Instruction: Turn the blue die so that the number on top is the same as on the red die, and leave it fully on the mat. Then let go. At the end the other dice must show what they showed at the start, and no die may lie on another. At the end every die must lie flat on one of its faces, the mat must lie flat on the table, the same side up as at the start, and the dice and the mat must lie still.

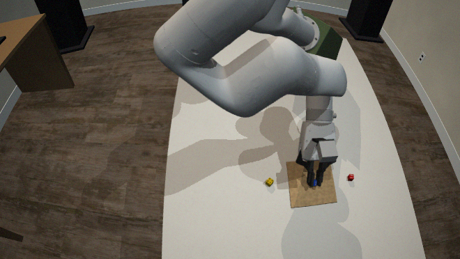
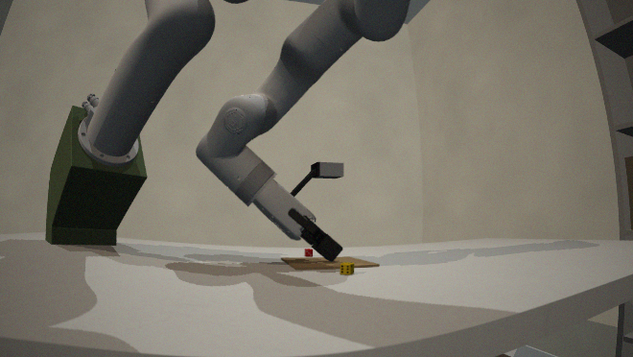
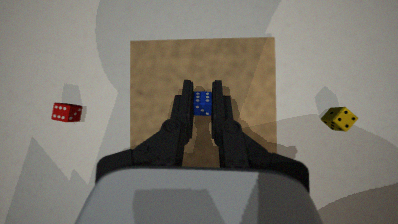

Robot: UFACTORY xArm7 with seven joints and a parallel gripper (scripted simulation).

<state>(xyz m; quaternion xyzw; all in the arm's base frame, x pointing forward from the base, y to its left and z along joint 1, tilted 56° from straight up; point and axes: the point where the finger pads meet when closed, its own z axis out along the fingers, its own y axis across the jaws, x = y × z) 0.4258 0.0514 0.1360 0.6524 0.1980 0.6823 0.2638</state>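
The blue die is 1 cm ahead of my hand and 2 cm below it. The rest, counted from my hand: mat: 3 cm below; then red die: 1 cm ahead, 13 cm to the left, 2 cm below; then yellow die: 2 cm behind, 12 cm to the right, 2 cm below.
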